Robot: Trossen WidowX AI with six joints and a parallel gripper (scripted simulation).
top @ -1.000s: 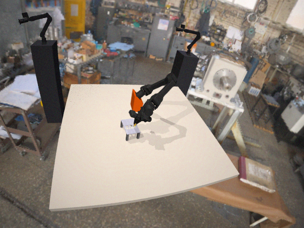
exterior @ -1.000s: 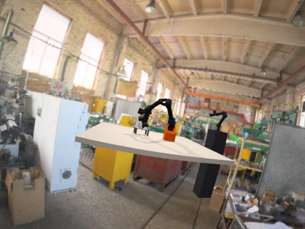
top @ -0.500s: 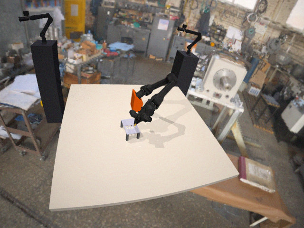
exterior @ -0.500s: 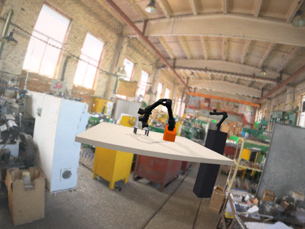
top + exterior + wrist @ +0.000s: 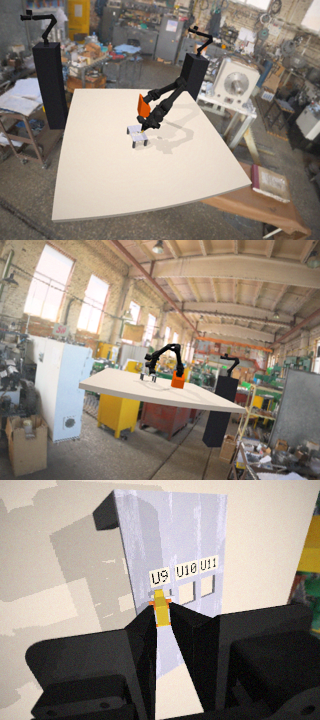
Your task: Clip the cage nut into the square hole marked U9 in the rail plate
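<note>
Now: gripper tip 10 mm above the orange cage nut.
</note>
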